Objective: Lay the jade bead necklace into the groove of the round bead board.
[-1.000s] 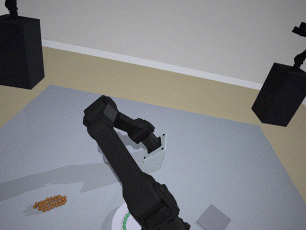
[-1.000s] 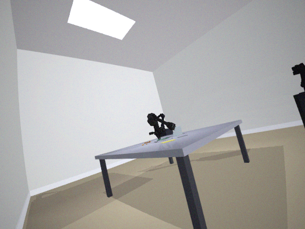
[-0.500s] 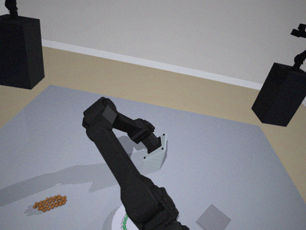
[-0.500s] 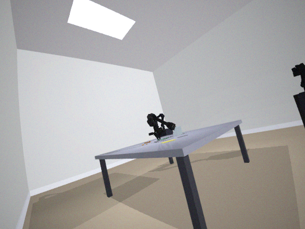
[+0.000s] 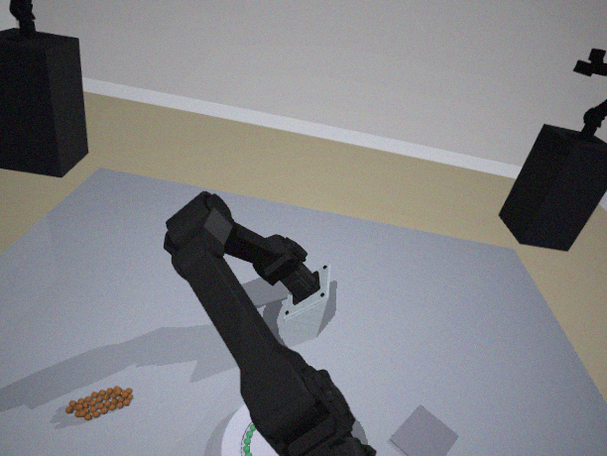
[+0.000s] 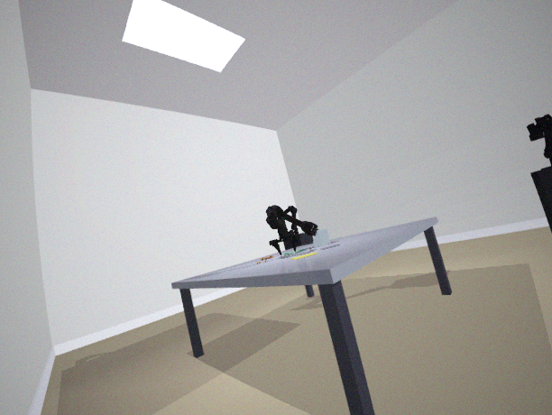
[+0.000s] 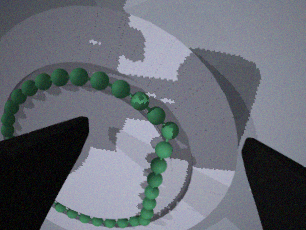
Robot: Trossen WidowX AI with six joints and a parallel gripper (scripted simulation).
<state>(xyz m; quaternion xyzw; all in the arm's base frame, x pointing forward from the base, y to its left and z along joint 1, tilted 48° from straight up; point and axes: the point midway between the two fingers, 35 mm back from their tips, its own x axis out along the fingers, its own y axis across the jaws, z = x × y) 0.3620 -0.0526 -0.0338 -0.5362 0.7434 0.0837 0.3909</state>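
Now: gripper tip 6 cm past the round bead board, 1 cm to the left of it and 1 cm above it. The rest, counted from my gripper tip: yellow strip (13 cm ahead, 22 cm to the left, 2 cm below); then flat grey square (11 cm behind, 23 cm to the left, 2 cm below).
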